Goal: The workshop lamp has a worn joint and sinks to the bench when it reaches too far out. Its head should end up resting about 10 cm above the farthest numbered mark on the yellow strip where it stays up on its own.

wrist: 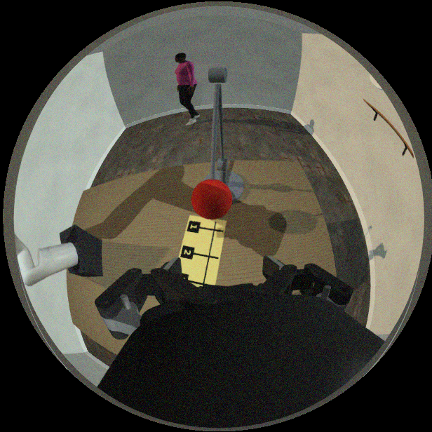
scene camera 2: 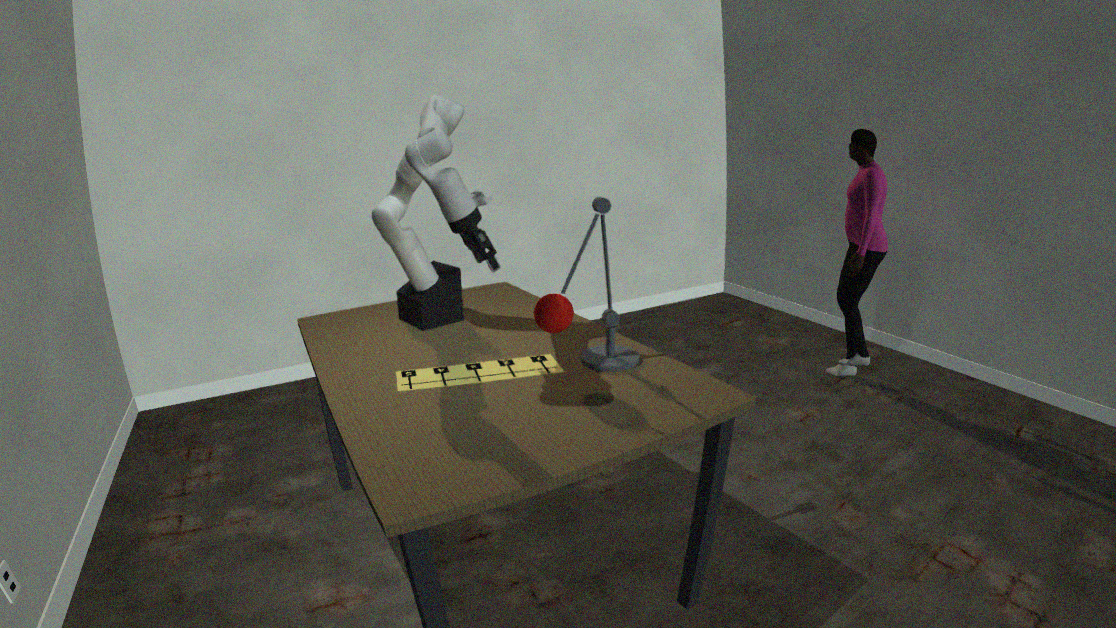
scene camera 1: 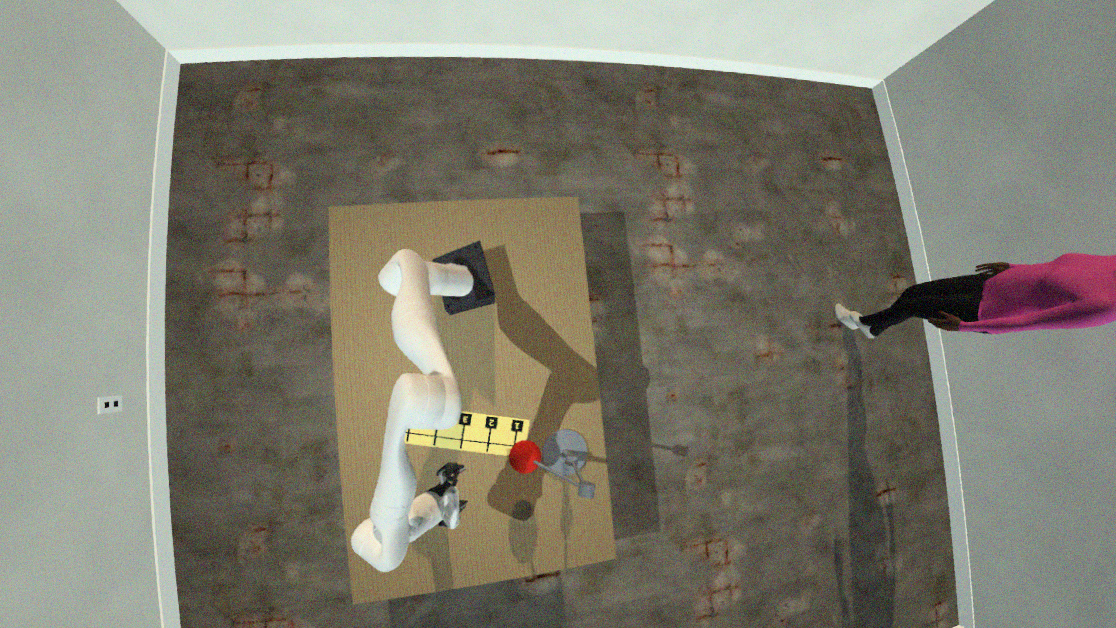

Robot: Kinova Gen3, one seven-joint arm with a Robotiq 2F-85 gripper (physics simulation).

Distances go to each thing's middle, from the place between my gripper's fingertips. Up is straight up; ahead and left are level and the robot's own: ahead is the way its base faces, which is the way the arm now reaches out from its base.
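I find the yellow strip (scene camera 1: 474,432) 30 cm below my hand and 9 cm behind it. The round grey lamp base (scene camera 1: 564,441) is 25 cm below my hand, 33 cm to the left of it and 5 cm ahead of it. Going by their middles, it is the yellow strip that is the nearest to my hand of the things named here.
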